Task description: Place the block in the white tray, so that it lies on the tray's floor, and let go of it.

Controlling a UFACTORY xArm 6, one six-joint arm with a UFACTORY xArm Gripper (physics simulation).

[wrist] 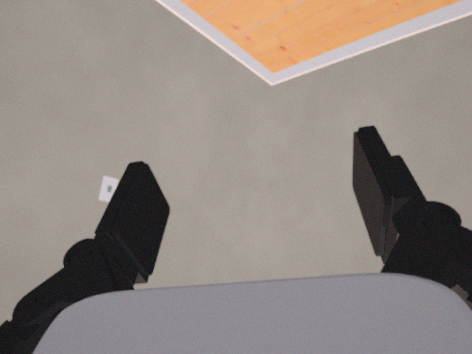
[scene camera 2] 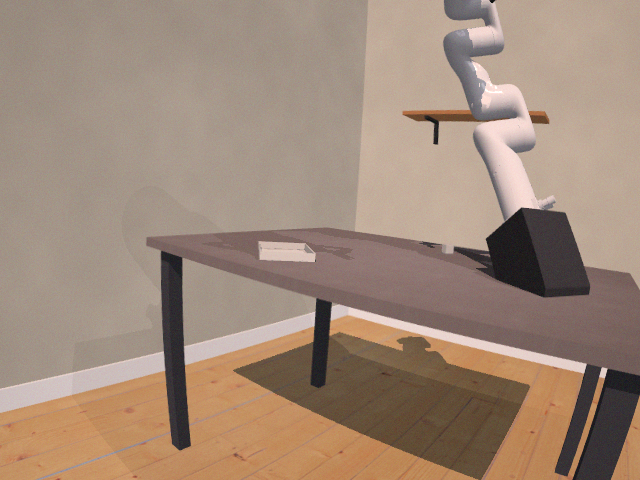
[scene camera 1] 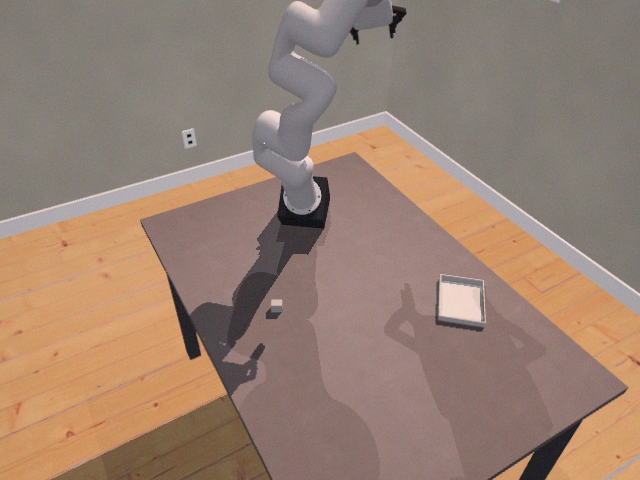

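Where they show: gripper, fingertip midpoint: (wrist: 251,171) (scene camera 1: 374,36); arm's base at its link origin: (scene camera 2: 525,225) (scene camera 1: 302,196).
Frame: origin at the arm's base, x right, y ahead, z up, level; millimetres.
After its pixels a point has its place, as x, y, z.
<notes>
A small pale block (scene camera 1: 276,305) @[252, 301, -101] (scene camera 2: 447,249) @[231, 287, -115] lies on the table, in front of the robot's base and a little left of it in the first scene view. The white tray (scene camera 1: 439,299) @[-181, 510, -111] (scene camera 2: 287,255) @[-300, 473, -117] stands on the table at the right in the first scene view, well apart from the block. Its floor is bare in that view. My gripper (scene camera 1: 374,39) @[-186, 76, 516] (wrist: 251,171) @[-186, 76, 516] is open, with nothing between its fingers, high above the table at the top of the first scene view. The block and the tray do not show in the wrist view.
The table (scene camera 1: 361,248) @[-116, 194, -130] (scene camera 2: 403,279) @[-242, 200, -130] carries the black base block (scene camera 1: 302,219) @[25, 45, -55] (scene camera 2: 537,253) @[-132, -55, -48] of the arm at its back edge in the first scene view. Walls stand behind it. A wooden wall shelf (scene camera 2: 444,116) shows behind the arm in the second scene view.
</notes>
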